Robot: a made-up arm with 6 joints.
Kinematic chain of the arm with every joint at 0, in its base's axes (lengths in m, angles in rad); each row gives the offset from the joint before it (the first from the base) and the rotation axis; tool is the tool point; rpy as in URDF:
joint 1: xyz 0 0 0.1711 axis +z
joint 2: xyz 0 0 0 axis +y
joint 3: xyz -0.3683 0 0.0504 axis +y
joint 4: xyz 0.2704 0 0.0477 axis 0.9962 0 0.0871
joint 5: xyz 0 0 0 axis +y
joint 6: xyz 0.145 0 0.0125 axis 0.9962 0 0.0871
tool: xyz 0 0 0 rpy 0 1.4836 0
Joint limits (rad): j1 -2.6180..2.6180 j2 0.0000..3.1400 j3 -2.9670..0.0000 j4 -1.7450..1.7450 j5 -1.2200..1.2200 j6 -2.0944..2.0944
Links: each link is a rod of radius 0.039 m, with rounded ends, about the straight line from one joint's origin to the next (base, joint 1, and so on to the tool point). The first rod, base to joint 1, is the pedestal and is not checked.
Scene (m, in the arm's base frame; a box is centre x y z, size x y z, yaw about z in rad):
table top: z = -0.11
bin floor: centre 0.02 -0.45 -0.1 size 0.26 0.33 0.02 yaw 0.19
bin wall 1: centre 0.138 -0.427 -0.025 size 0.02 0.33 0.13 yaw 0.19
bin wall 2: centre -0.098 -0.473 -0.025 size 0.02 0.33 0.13 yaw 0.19
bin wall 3: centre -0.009 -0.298 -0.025 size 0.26 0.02 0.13 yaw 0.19
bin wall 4: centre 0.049 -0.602 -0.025 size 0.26 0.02 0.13 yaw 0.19
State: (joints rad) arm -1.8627 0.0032 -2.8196 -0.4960 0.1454 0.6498
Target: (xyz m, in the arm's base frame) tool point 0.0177 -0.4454 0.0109
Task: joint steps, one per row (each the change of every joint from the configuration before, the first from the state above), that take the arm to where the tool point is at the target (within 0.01 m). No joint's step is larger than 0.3 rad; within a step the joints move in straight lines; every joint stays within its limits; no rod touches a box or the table.
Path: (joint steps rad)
1: 0.0475 0.2966 0.2058 0.0191 0.0389 0.0000
2: 0.0475 0.2966 0.2057 0.0192 0.0390 0.0000
3: 0.0476 0.2967 0.2058 0.0191 0.0389 0.0000
4: 0.0475 0.2966 0.2058 0.0192 0.0390 0.0000
5: 0.0475 0.2966 0.2058 0.0191 0.0389 0.0000
6: 0.0475 0.2966 0.2057 0.0192 0.0390 0.0000
7: 0.0476 0.2967 0.2058 0.0191 0.0389 0.0000
8: 0.0475 0.2966 0.2058 0.0192 0.0390 0.0000

